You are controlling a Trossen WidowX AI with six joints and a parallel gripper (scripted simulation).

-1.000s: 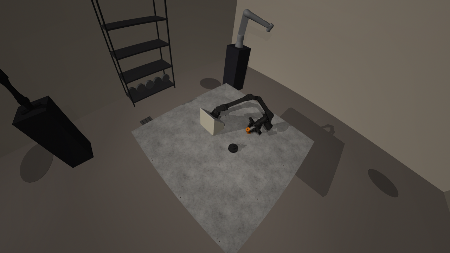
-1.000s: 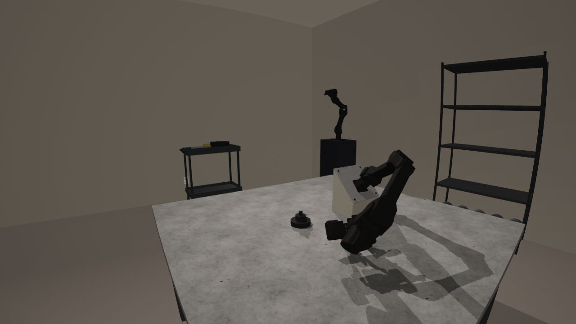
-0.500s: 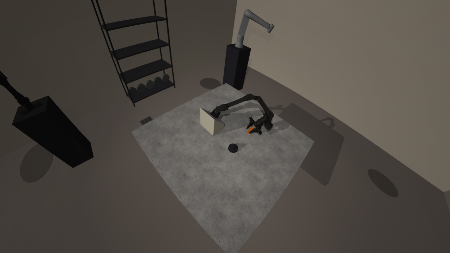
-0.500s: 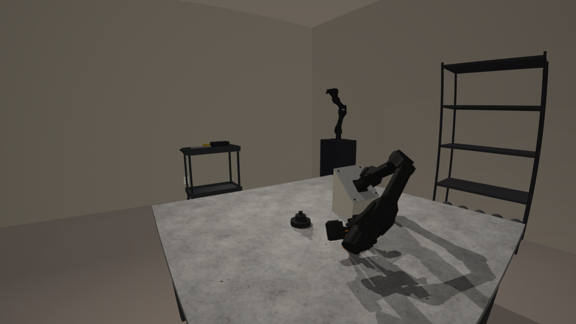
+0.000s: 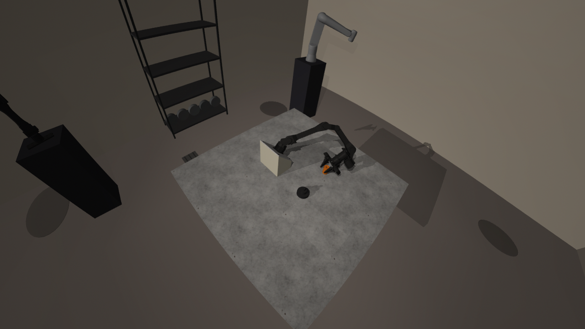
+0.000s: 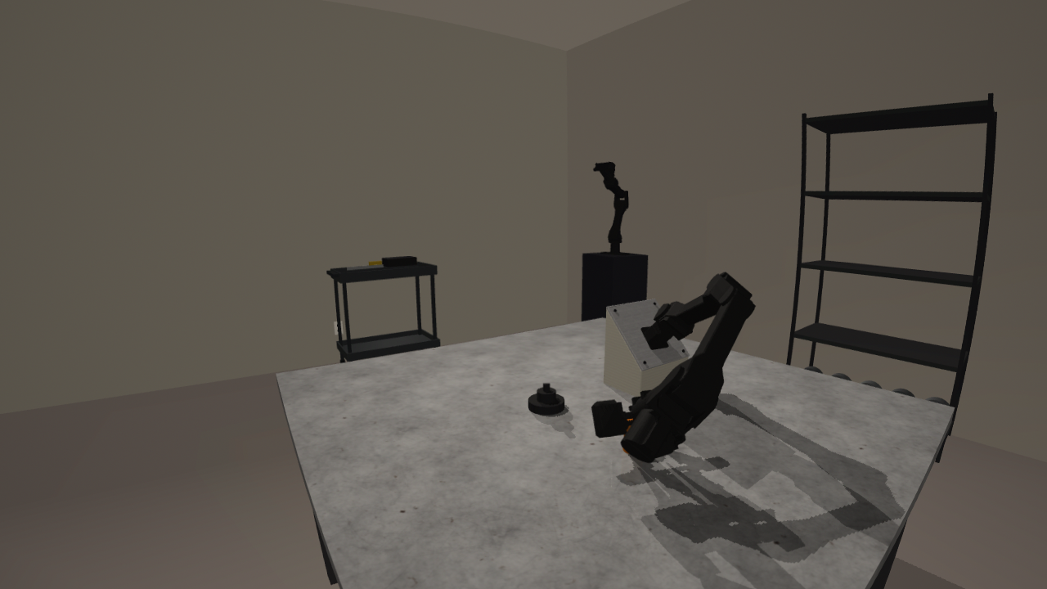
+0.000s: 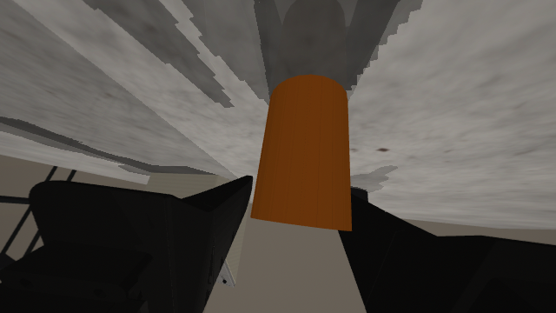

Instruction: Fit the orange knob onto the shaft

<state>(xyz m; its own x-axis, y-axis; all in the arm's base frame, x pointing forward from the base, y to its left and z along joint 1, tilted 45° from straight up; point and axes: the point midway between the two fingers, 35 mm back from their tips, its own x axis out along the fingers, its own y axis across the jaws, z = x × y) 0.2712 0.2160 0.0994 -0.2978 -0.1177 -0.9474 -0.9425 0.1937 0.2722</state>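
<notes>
The orange knob is 1 cm ahead of my gripper tip, 3 cm to the left of it and 1 cm below it. Also, from my gripper tip: dark round pedestal 5 cm ahead, 22 cm to the right, 1 cm below.
</notes>
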